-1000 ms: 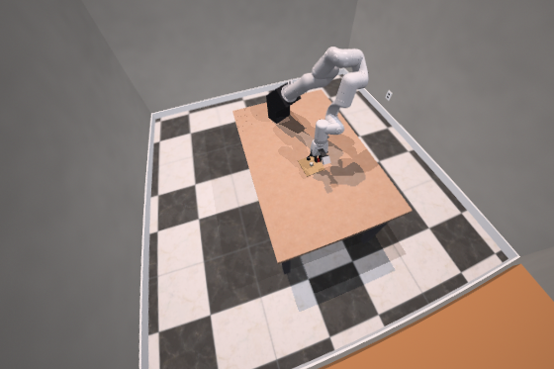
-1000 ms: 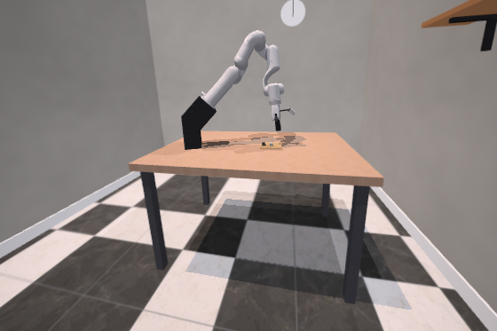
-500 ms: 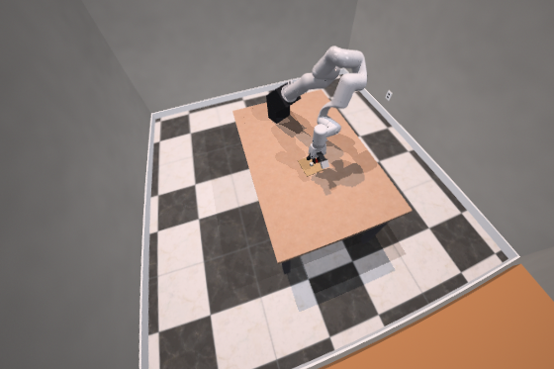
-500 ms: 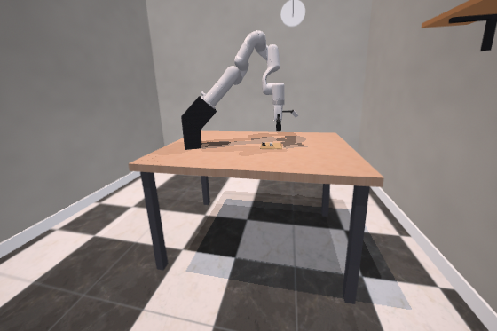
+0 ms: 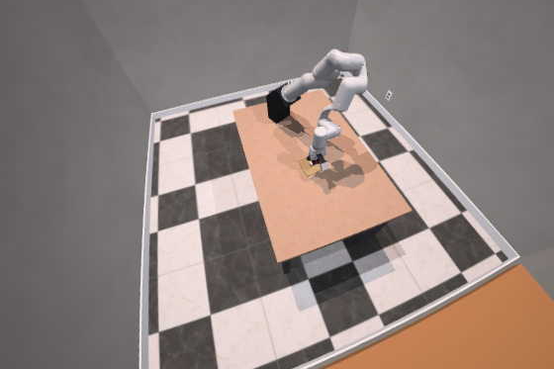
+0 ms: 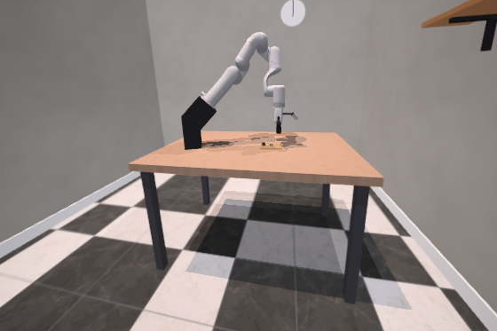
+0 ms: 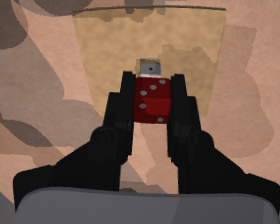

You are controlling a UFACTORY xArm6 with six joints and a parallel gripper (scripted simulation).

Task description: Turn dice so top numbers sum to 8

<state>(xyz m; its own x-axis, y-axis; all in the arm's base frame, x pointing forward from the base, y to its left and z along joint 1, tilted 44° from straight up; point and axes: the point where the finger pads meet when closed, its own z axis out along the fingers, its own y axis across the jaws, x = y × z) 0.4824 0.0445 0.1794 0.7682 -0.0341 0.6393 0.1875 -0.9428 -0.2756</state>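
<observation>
My hand is 5 cm past the white die, 1 cm to the left of it and 10 cm above it. From my hand the other things lie so: tan mat: 5 cm behind, 1 cm to the right, 11 cm below; then red die: 1 cm below.
</observation>
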